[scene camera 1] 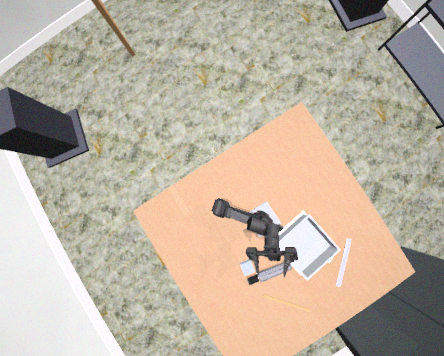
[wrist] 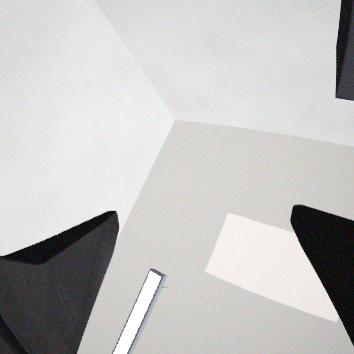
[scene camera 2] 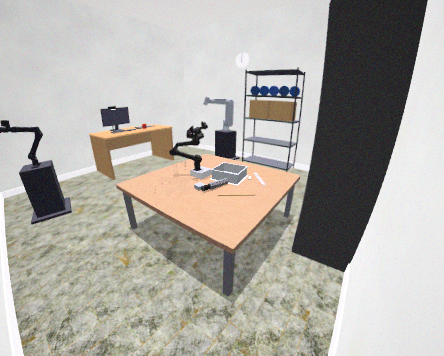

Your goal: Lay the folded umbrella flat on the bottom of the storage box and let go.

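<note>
The folded umbrella, grey with a black end, lies on the table beside the storage box. The open-topped storage box has grey walls and a white rim; no object shows on its visible bottom in scene camera 1. My gripper is open and empty. From above it overlaps the umbrella, but scene camera 2 shows it raised high above the table. The wrist view faces the walls and ceiling, so umbrella and box do not show there.
A pale block lies by the umbrella's black end. A thin yellowish stick lies nearer the table's front. A white strip lies beyond the box. The arm's white base stands beside the box.
</note>
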